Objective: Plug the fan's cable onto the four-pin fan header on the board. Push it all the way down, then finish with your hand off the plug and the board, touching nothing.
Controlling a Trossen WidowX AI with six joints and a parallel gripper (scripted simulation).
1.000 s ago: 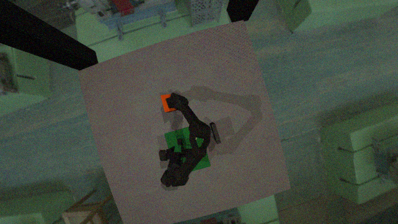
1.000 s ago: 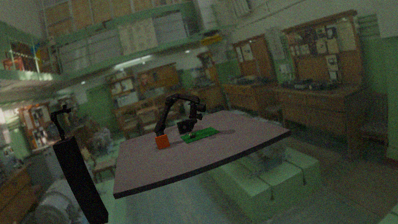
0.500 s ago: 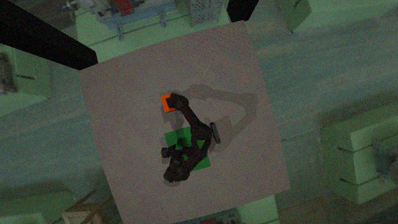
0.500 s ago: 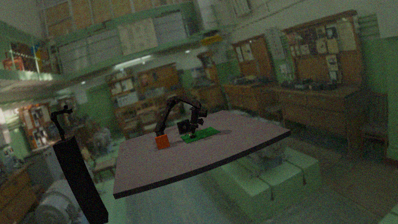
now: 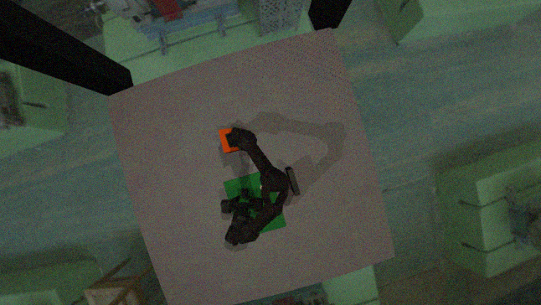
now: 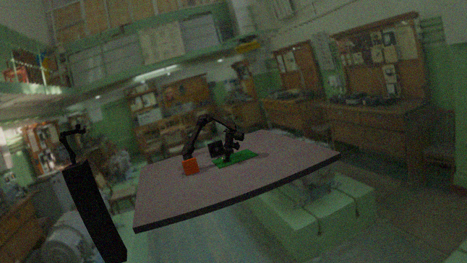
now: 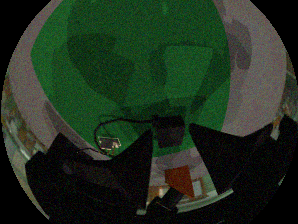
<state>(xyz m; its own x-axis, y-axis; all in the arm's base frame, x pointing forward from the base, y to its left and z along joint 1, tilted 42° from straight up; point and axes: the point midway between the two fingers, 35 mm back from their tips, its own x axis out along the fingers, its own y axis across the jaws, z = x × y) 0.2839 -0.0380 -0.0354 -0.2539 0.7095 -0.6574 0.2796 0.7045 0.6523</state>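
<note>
My gripper tip is now 1 cm past the dark fan plug. From my gripper tip the other things lie so: green board (6 cm ahead, 3 cm to the left, 3 cm below); then dark fan (24 cm to the left, 4 cm above).
</note>
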